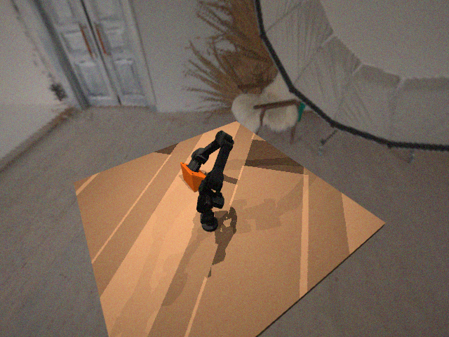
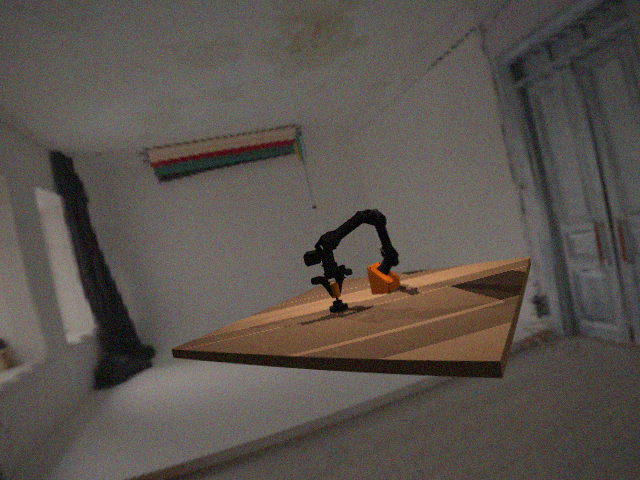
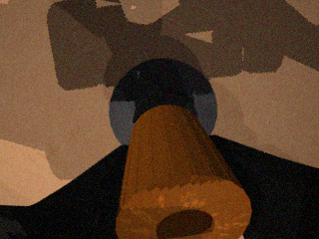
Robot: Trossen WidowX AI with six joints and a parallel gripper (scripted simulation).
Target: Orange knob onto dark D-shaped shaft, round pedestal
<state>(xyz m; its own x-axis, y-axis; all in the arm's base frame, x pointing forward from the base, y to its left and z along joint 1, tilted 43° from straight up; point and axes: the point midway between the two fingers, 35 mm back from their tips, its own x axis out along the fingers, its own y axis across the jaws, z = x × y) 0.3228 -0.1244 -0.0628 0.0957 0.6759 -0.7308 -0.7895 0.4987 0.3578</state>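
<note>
My gripper tip is 2 cm below the orange knob. Also, from my gripper tip: pedestal (4 cm below).
</note>
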